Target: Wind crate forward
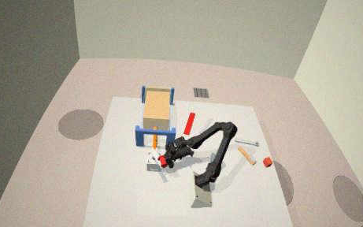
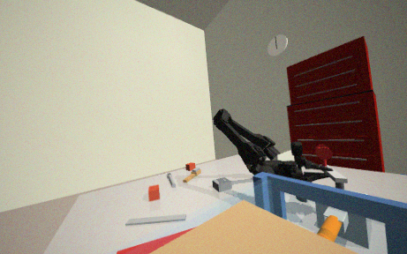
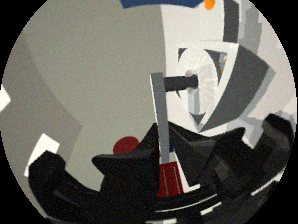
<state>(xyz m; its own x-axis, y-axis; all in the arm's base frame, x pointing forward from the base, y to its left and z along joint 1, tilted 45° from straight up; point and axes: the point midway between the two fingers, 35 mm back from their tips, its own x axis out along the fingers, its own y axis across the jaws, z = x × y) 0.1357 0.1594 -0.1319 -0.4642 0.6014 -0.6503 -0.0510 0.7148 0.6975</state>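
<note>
Now: the winch handle 10 mm to the right of my gripper tip, 10 mm behind it and 10 mm above it. Also, from my gripper tip: red knob: 40 mm behind, 40 mm above, 30 mm to the right; then blue frame: 210 mm ahead, 30 mm to the left, 30 mm below; then grey winch: 100 mm below, 30 mm ahead, 10 mm to the left.
</note>
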